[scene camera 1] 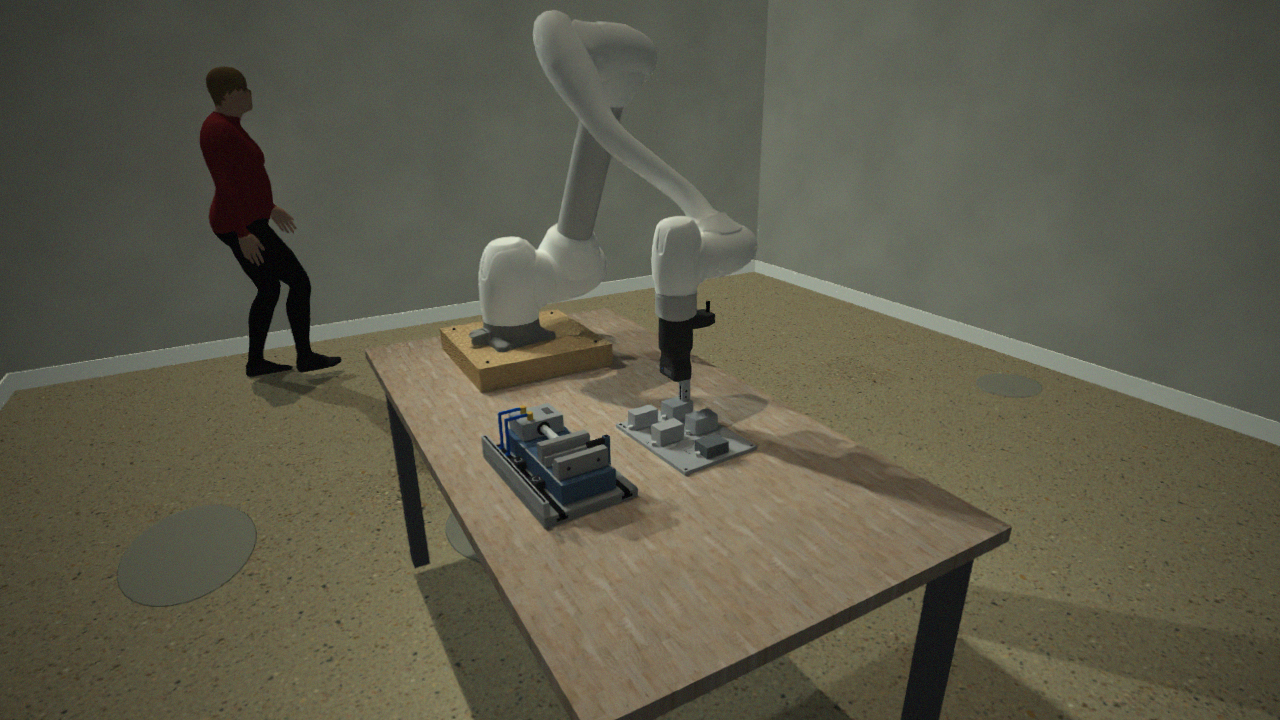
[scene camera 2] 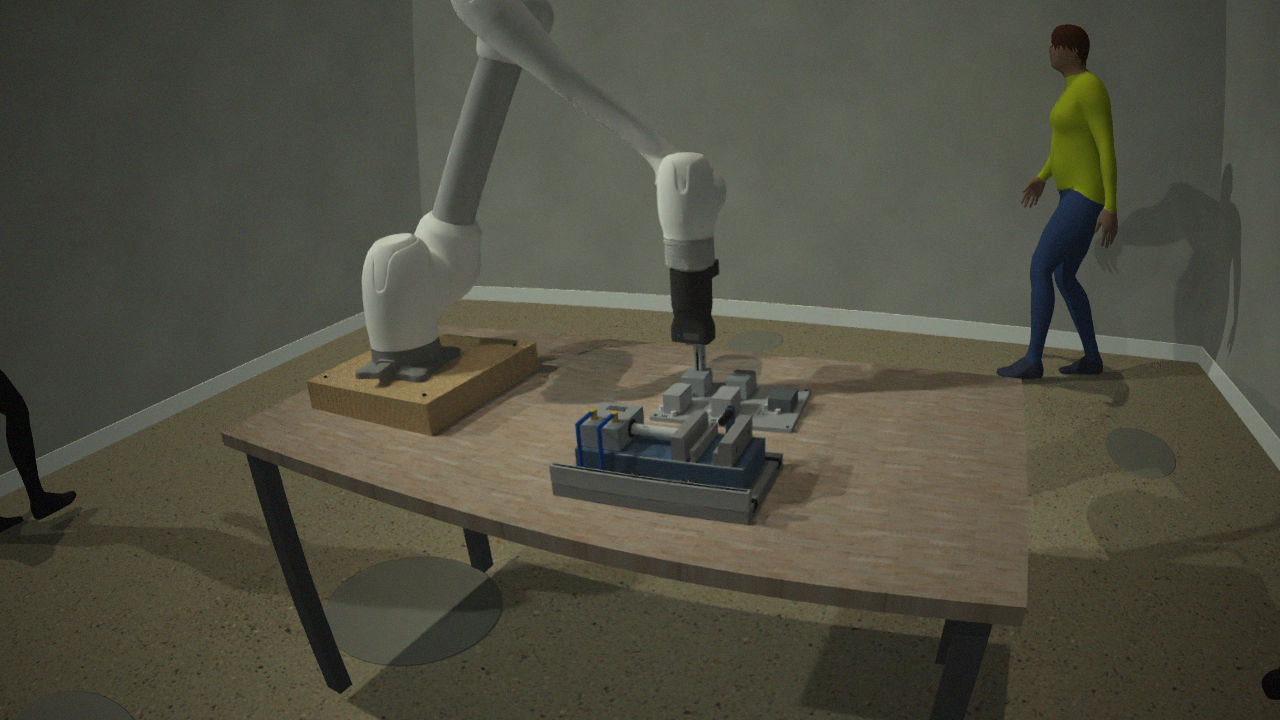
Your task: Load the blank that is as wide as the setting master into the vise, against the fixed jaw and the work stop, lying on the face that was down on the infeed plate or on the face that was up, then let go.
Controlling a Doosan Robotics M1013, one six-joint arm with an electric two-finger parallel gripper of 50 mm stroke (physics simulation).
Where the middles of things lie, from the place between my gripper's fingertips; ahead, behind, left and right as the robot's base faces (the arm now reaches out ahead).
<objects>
I see the grey infeed plate (scene camera 1: 674, 454) 8 cm ahead of my hand, 7 cm to the right of it and 4 cm below it. The rest, counted from my hand: grey base rail (scene camera 2: 708, 497) 2 cm ahead, 46 cm to the right, 1 cm below.
</objects>
